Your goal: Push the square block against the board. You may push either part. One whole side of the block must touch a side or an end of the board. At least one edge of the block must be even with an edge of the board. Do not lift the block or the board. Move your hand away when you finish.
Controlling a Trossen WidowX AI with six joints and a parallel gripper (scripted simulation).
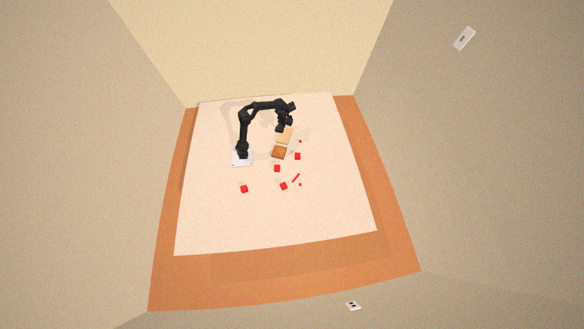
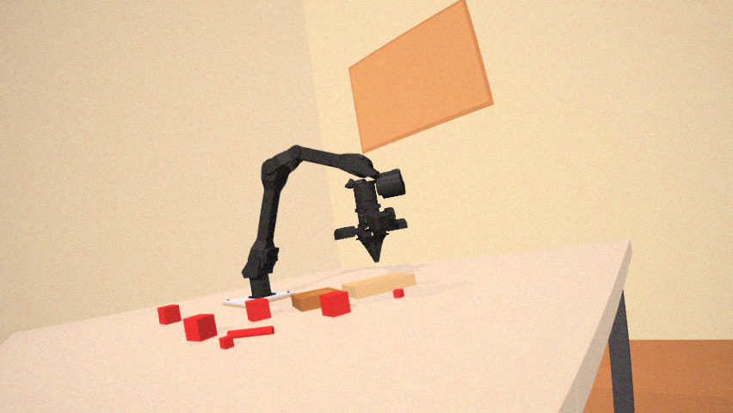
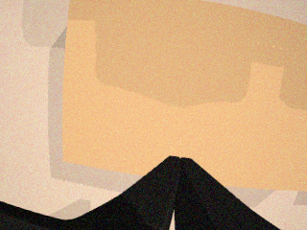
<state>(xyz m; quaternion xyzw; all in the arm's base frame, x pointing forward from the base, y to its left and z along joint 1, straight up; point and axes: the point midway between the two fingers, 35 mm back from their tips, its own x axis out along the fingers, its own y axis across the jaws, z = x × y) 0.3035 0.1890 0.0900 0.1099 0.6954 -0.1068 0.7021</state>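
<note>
My gripper tip is 50 mm above the pale wooden board, 20 mm to the left of it and 10 mm short of it. Also, from my gripper tip: red rod (390 mm to the right, 80 mm ahead, 60 mm below); then brown-orange square block (180 mm to the right, 50 mm below, 30 mm behind).
</note>
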